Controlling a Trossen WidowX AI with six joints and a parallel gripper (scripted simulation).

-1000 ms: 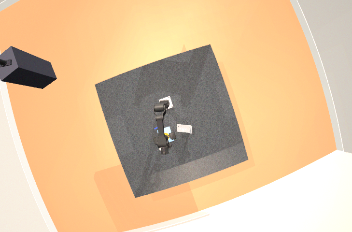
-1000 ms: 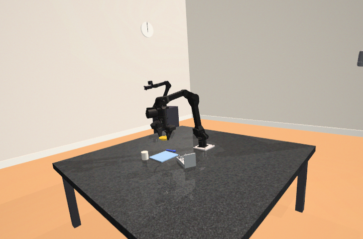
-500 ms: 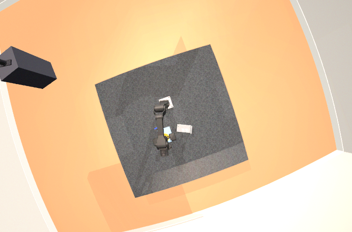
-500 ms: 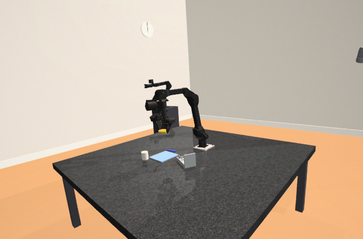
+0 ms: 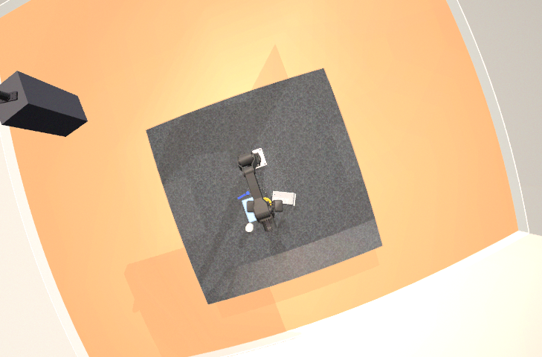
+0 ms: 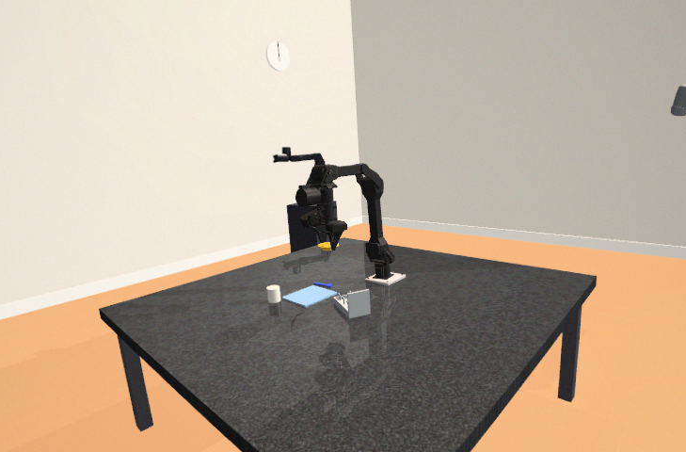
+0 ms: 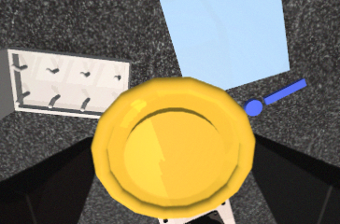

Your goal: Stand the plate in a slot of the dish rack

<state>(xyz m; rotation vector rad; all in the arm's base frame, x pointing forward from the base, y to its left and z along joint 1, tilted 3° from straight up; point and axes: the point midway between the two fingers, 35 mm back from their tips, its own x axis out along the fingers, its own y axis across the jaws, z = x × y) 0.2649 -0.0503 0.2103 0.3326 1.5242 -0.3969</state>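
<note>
My gripper tip is 160 mm above the dish rack, 110 mm to the right of it and 40 mm short of it. Round my gripper tip: white cup (180 mm to the right, 160 mm below, 110 mm ahead); yellow plate (10 mm above); light blue mat (180 mm below, 90 mm to the right, 20 mm ahead).
</note>
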